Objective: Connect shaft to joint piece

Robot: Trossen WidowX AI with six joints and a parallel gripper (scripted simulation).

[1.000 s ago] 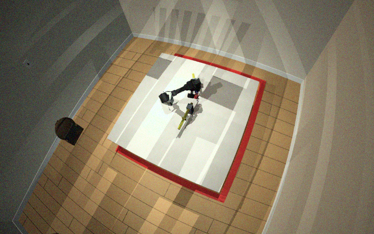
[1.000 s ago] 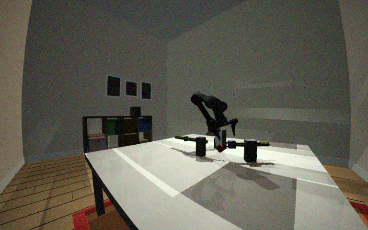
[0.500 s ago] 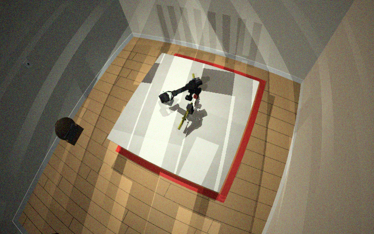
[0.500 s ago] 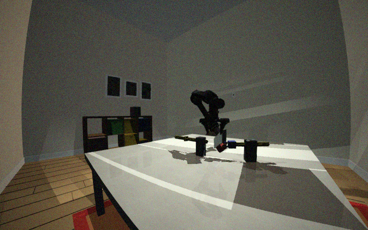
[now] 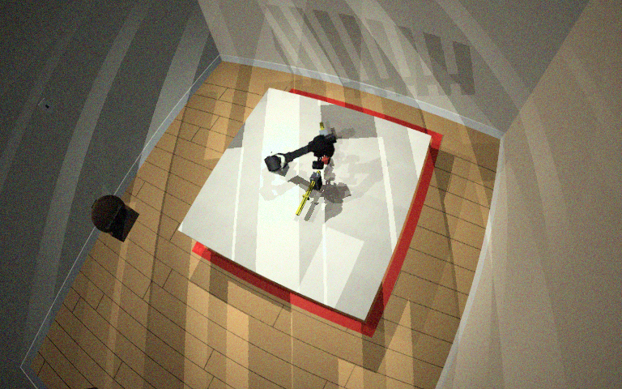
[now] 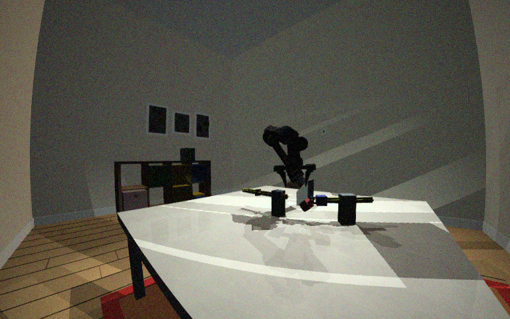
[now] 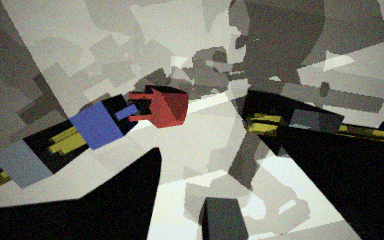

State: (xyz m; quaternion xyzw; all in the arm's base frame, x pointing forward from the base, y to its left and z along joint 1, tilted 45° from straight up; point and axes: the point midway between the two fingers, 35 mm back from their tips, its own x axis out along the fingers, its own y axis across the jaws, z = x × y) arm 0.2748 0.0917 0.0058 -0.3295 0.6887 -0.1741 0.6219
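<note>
The red square joint piece lies 7 cm below my gripper tip, 6 cm to the left of it and 1 cm ahead of it.
</note>
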